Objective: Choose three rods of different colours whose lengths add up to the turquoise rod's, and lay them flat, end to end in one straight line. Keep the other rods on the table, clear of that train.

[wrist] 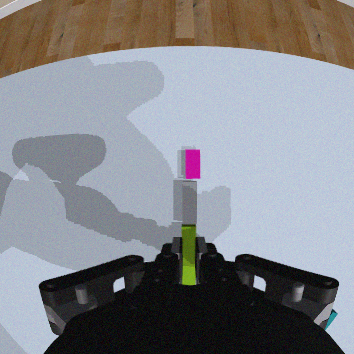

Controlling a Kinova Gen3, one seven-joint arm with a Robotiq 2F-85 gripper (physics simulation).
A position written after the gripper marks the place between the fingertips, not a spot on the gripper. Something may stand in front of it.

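Note:
Lime green rod (188,231) in view; the gripper (188,248) too.

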